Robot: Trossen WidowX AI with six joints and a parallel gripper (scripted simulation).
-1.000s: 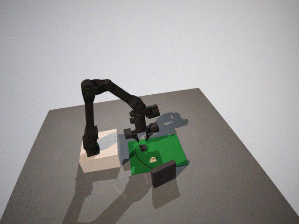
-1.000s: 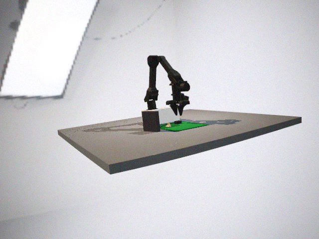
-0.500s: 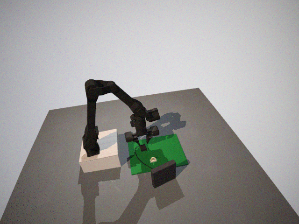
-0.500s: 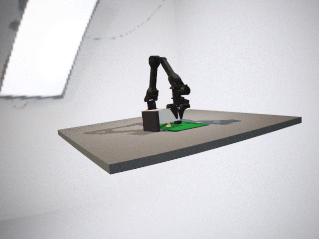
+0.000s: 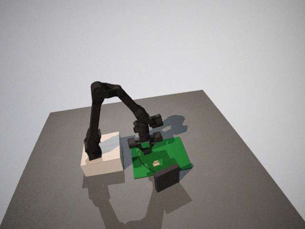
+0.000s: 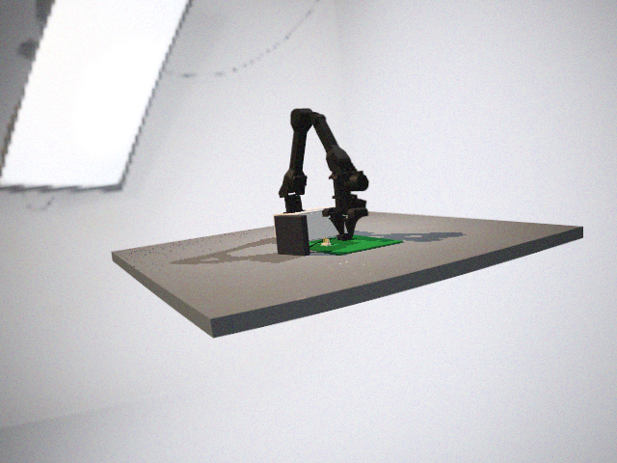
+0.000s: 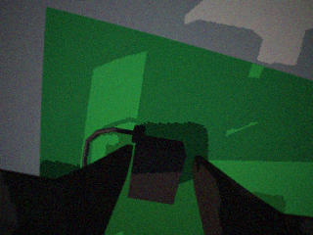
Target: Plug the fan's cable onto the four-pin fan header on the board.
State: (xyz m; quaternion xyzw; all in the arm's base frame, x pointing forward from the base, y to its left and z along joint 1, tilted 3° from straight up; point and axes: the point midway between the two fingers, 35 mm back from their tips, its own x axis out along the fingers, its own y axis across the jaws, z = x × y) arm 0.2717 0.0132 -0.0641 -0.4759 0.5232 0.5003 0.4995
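The green board is 60 mm to the right of my gripper tip, 60 mm ahead of it and 20 mm below it. Round my gripper tip: dark fan 240 mm to the right, 50 mm above, 30 mm ahead; four-pin fan header 110 mm to the right, 20 mm ahead, 10 mm below; black plug 10 mm to the right.
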